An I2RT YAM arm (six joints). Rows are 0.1 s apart.
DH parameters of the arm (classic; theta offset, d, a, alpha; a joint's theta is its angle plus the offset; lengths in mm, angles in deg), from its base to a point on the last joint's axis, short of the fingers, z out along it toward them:
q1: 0 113.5 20 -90
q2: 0 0 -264 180
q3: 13.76 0 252.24 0
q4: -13.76 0 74 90
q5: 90 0 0 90
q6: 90 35.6 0 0
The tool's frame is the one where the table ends.
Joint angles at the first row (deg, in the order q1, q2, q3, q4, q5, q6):
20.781, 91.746, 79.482, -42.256, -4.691, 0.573
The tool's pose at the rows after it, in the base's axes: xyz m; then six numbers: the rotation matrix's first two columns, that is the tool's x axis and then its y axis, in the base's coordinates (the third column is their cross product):
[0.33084 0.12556 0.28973 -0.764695 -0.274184 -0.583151 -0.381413 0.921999 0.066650]
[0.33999 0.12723 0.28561 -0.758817 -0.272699 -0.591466 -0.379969 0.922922 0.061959]
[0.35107 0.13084 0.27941 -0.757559 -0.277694 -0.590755 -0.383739 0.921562 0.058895]
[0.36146 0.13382 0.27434 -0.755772 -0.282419 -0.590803 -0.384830 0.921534 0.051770]
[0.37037 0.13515 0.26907 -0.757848 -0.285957 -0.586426 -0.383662 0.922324 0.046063]
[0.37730 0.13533 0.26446 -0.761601 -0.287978 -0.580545 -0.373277 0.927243 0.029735]
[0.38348 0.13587 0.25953 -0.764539 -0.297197 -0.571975 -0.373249 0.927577 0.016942]
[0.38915 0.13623 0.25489 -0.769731 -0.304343 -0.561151 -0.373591 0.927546 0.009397]
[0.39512 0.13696 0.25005 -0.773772 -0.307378 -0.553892 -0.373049 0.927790 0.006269]
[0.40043 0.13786 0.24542 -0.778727 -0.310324 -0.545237 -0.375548 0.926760 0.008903]
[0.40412 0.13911 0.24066 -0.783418 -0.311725 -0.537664 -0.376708 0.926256 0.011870]
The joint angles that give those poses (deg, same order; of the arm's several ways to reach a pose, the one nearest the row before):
20.346, 93.845, 80.479, -40.921, -4.344, 0.506
20.104, 95.647, 81.357, -39.428, -4.207, 0.273
20.037, 98.238, 82.886, -38.443, -4.241, -0.076
19.946, 100.639, 84.554, -37.731, -4.000, -0.439
19.702, 102.737, 85.984, -37.393, -3.829, -0.788
19.483, 104.373, 87.085, -37.265, -2.807, -1.003
19.309, 105.969, 88.151, -37.342, -2.289, -1.587
19.119, 107.507, 89.283, -37.688, -2.027, -2.033
18.953, 109.070, 90.380, -37.722, -1.933, -2.259
18.813, 110.555, 91.482, -37.946, -2.197, -2.445
18.798, 111.710, 92.111, -37.944, -2.365, -2.447

